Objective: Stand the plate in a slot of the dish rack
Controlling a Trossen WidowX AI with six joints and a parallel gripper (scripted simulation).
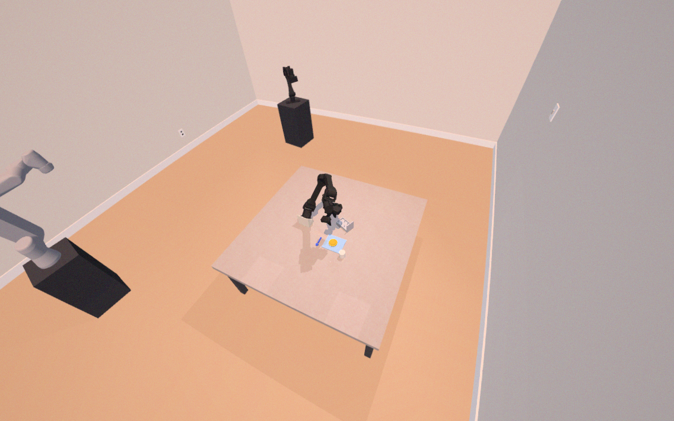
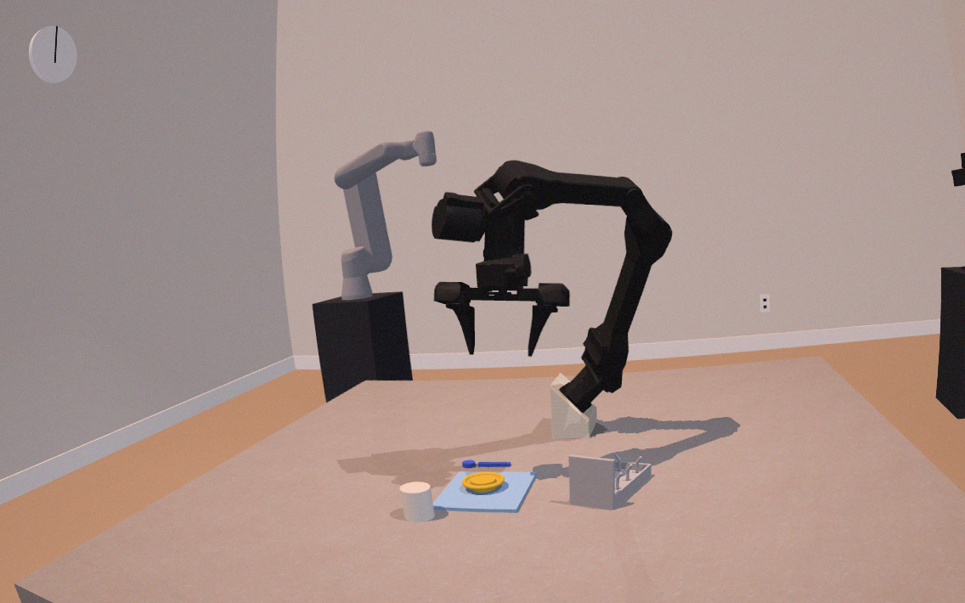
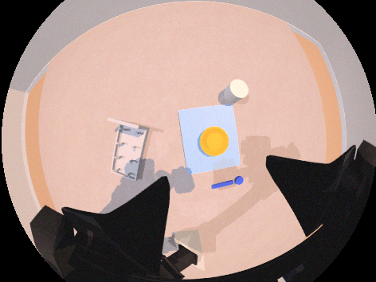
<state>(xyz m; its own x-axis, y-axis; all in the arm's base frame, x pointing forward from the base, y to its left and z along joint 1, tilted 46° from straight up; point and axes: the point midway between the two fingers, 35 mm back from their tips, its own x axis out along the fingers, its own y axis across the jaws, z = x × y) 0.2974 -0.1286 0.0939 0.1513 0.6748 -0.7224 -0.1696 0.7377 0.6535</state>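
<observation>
My gripper tip is 1 cm short of the yellow plate, 4 cm to the left of it and 20 cm above it. Round my gripper tip: grey dish rack 1 cm behind, 16 cm to the left, 19 cm below; blue spoon 9 cm behind, 9 cm to the right, 21 cm below; white cup 13 cm ahead, 9 cm to the right, 19 cm below.
</observation>
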